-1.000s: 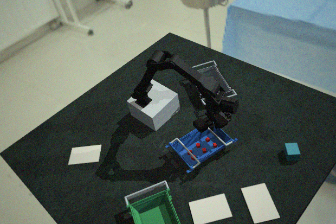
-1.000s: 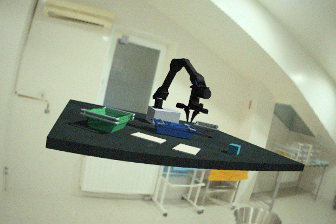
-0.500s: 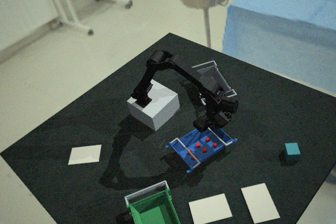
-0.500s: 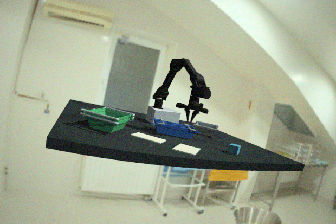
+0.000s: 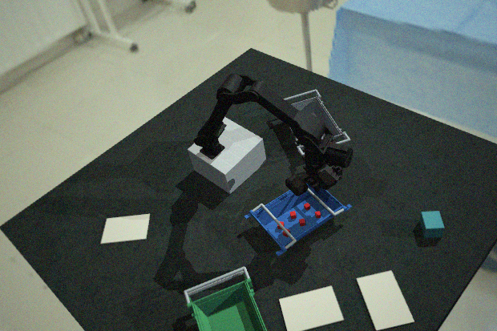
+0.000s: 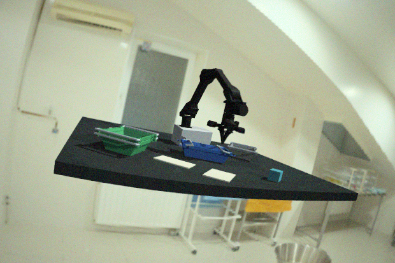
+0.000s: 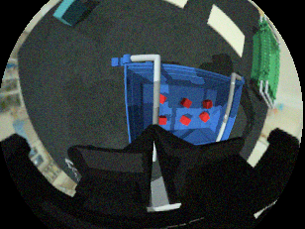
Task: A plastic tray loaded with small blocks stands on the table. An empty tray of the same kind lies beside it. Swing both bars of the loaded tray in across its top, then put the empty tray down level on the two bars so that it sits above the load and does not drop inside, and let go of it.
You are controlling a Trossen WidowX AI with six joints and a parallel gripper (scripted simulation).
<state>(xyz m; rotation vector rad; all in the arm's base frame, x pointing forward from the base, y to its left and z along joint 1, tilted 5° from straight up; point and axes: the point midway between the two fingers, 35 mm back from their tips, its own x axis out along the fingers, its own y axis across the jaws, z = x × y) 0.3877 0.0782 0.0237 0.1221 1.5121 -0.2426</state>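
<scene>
Now: gripper tip 24 cm past the grey tray, 27 cm to the right of it and 4 cm above it. Also, from my gripper tip: teal block 31 cm ahead, 14 cm to the left, 6 cm below.
</scene>
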